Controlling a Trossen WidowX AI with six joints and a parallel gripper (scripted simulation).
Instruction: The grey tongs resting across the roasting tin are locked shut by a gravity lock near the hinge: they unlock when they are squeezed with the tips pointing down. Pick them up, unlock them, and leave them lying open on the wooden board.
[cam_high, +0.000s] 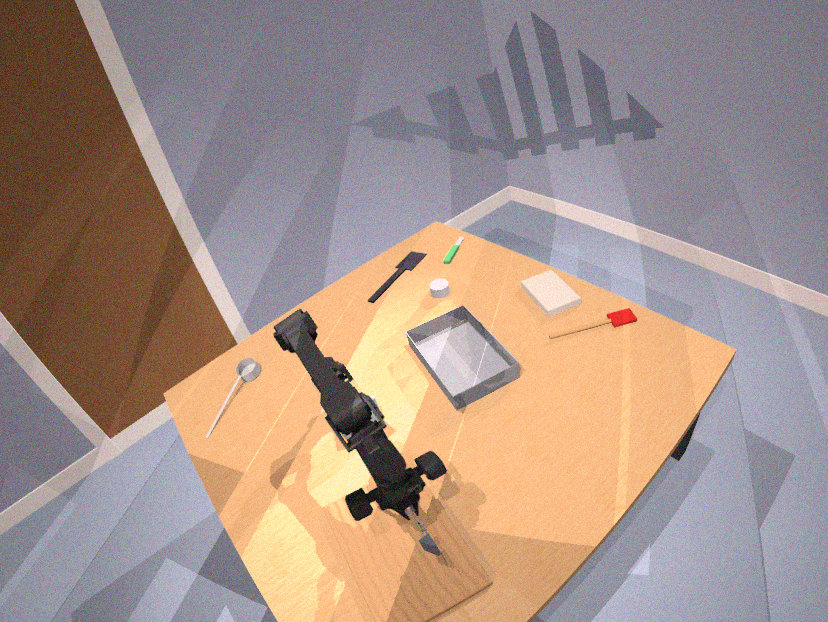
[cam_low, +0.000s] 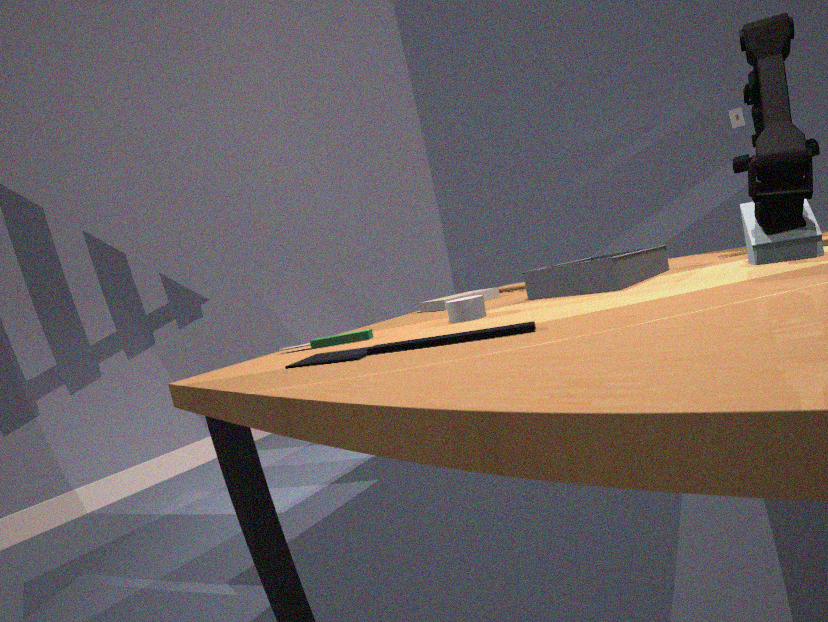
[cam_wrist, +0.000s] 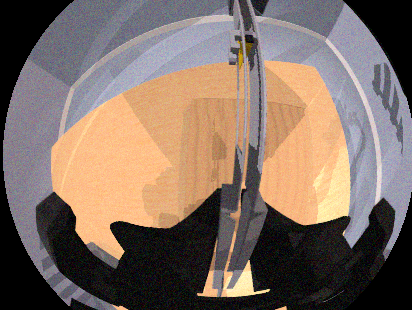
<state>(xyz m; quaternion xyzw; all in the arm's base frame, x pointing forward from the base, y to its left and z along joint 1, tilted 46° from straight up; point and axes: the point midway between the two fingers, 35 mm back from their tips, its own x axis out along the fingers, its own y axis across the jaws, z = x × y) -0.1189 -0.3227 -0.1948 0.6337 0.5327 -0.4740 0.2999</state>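
Right now the wooden board is 4 cm behind my gripper tip, 4 cm to the left of it and 14 cm below it. Also, from my gripper tip: white block 83 cm ahead, 29 cm to the left, 13 cm below; red spatula 80 cm ahead, 7 cm to the left, 14 cm below; grey roasting tin 45 cm ahead, 33 cm to the left, 12 cm below.
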